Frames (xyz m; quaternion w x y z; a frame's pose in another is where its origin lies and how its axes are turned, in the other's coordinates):
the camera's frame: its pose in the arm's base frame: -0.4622 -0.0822 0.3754 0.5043 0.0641 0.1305 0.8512
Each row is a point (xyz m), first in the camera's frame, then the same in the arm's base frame.
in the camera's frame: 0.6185 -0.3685 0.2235
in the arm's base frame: -0.3970 0.6629 0.4698
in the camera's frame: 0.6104 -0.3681 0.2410
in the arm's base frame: -0.3892 0.6583 0.4869
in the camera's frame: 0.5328 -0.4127 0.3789
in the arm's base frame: -0.2810 0.6325 0.6079
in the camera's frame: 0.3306 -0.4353 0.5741
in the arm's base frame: -0.1173 0.4966 0.7929
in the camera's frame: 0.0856 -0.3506 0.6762
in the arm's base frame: -0.0456 0.2596 0.9205
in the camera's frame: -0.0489 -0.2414 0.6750
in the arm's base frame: -0.0729 0.0917 0.9537
